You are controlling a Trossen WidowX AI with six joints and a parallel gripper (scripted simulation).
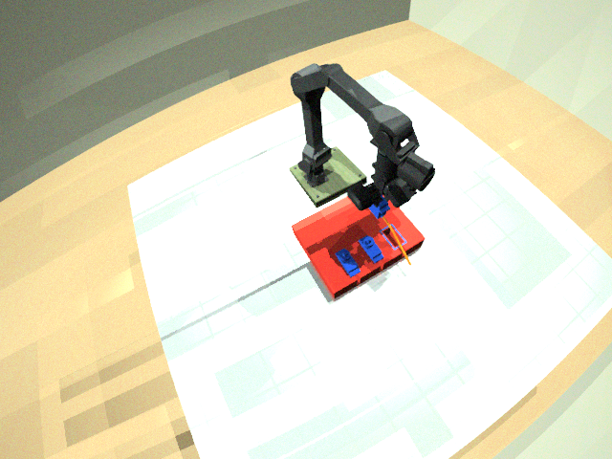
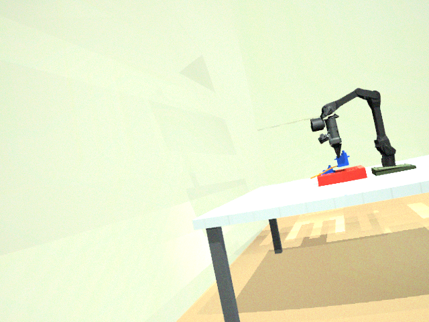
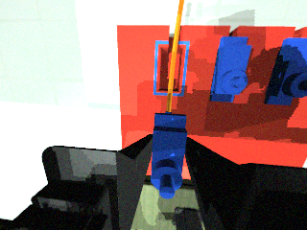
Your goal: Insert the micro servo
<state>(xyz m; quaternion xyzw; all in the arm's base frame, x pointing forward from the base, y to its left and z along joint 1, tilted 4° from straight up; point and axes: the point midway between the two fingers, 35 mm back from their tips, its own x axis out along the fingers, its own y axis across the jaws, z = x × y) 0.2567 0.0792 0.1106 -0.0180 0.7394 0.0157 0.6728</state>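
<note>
Right now my gripper tip is 10 cm above the red deck, 8 cm to the left of it and 3 cm past it.
</note>
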